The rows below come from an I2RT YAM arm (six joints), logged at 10 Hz.
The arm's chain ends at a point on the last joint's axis. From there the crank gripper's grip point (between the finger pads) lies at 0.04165 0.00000 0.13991 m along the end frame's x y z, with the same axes.
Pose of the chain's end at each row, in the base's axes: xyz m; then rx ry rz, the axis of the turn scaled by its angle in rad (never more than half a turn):
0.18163 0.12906 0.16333 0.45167 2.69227 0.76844
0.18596 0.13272 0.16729 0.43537 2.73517 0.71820
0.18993 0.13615 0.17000 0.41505 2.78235 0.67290
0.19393 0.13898 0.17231 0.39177 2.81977 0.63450
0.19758 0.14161 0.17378 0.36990 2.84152 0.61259
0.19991 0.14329 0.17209 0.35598 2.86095 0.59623
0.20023 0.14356 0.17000 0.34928 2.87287 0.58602
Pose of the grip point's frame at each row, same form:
0.19573 0.20836 0.04159 0.45167 2.69227 0.76844
0.19532 0.20744 0.04223 0.43537 2.73517 0.71820
0.19363 0.20656 0.04218 0.41505 2.78235 0.67290
0.19305 0.20560 0.04242 0.39177 2.81977 0.63450
0.19393 0.20591 0.04278 0.36990 2.84152 0.61259
0.19375 0.20585 0.04034 0.35598 2.86095 0.59623
0.19254 0.20506 0.03783 0.34928 2.87287 0.58602

